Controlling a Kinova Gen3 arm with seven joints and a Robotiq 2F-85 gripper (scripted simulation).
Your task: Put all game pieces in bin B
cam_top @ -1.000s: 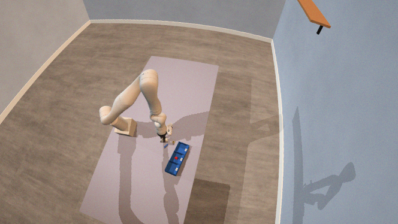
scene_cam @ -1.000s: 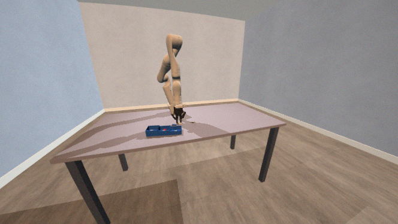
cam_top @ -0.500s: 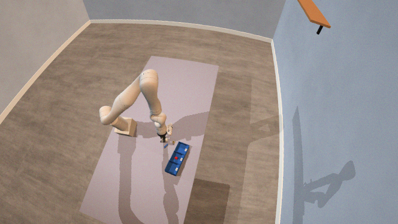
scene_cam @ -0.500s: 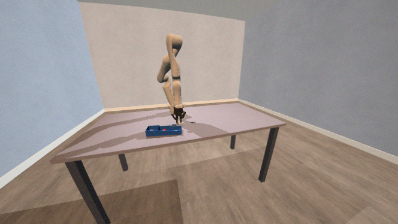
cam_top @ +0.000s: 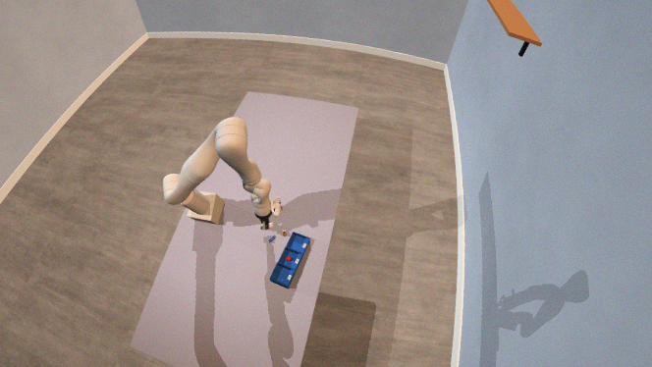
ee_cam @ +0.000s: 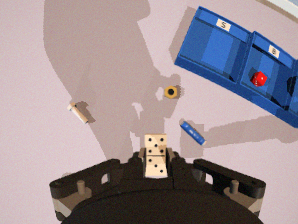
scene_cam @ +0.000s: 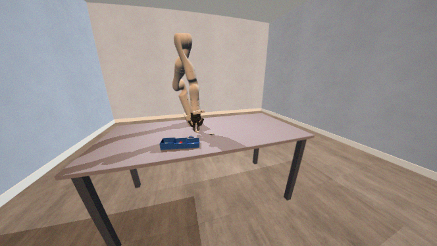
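My hand is 14 cm to the left of the blue bin, 14 cm short of it and 3 cm above it. Round my hand: blue stick 5 cm to the right, 5 cm below, 3 cm ahead; brass ring 8 cm ahead, 5 cm below, 1 cm to the right; white domino 2 cm below.
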